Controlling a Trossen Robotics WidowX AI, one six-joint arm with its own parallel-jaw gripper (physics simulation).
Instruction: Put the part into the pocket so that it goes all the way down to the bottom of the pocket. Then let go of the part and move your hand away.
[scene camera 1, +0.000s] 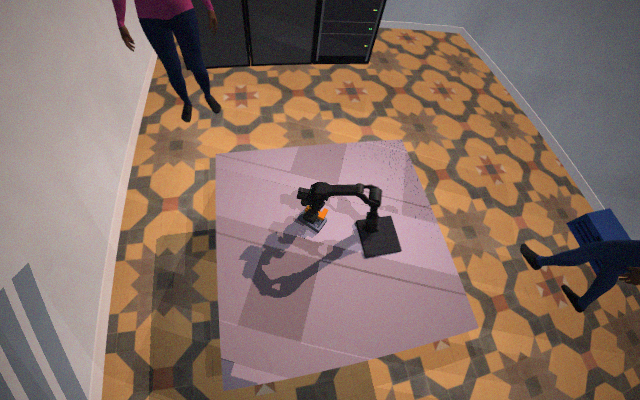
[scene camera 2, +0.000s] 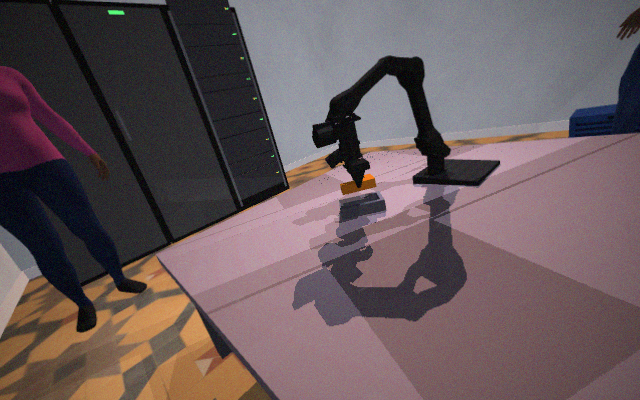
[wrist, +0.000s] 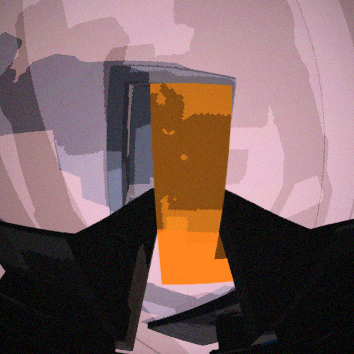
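An orange rectangular part is held between the fingers of my gripper, which is shut on it. A grey block with a rectangular pocket stands on the table. In scene camera 2 the part hangs a little above the block, with a gap between them. In the wrist view the part covers the right side of the block, and a strip of the pocket opening shows along the part's left edge. The rest of the pocket is hidden. In scene camera 1 the block shows partly under the gripper.
The arm's black base plate stands on the pink table to the right of the block. The arm's shadow falls across the table. Two people stand on the floor beyond the table, near dark cabinets and a blue crate.
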